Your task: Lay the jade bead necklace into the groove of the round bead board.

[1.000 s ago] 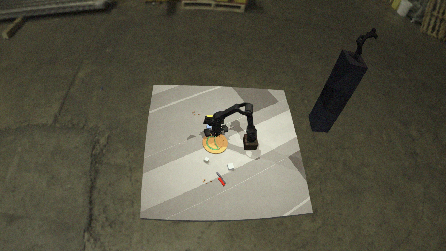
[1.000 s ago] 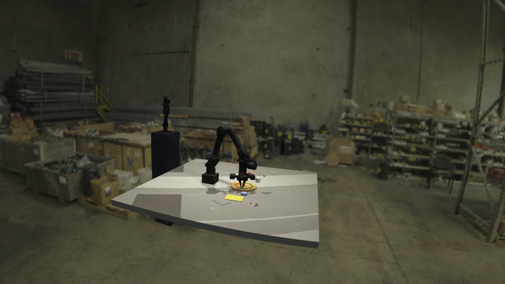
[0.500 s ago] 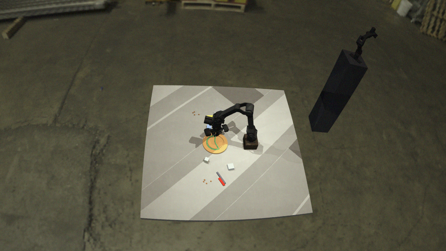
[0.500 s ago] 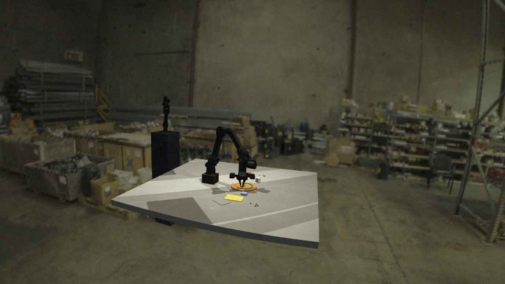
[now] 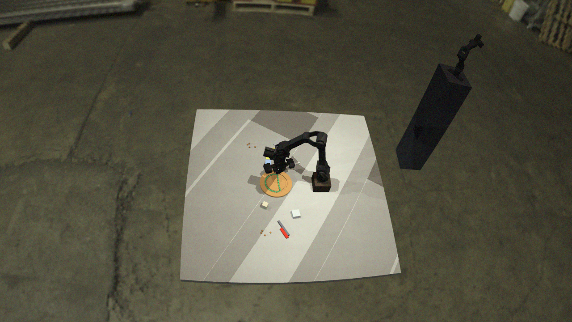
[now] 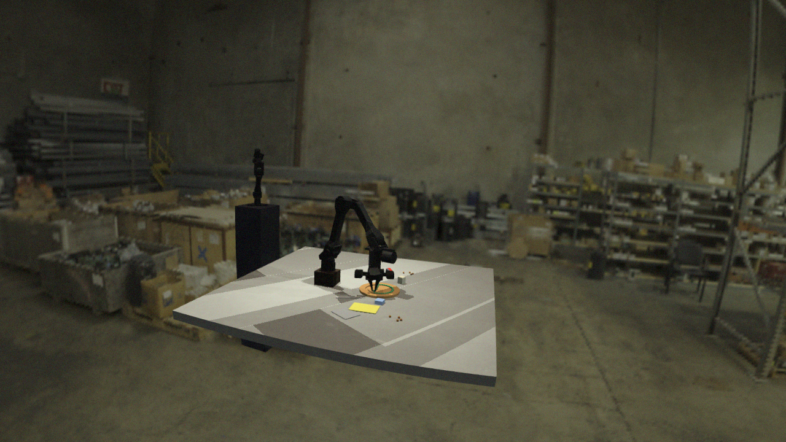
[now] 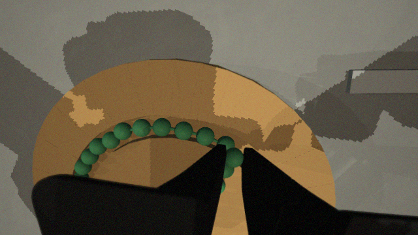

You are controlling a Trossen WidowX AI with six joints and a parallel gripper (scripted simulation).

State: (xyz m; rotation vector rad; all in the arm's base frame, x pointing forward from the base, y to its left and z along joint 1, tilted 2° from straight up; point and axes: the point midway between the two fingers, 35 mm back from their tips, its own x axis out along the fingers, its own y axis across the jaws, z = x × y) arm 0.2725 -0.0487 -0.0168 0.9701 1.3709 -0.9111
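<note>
Now: the blue block 6 cm ahead of my gripper tip, 9 cm to the right of it and 1 cm below it. From my gripper tip the other things lie so: yellow pad 2 cm ahead, 17 cm to the right, 2 cm below; white strip 9 cm behind, 9 cm to the right, 2 cm below; cream cube 7 cm ahead, 24 cm to the left.
</note>
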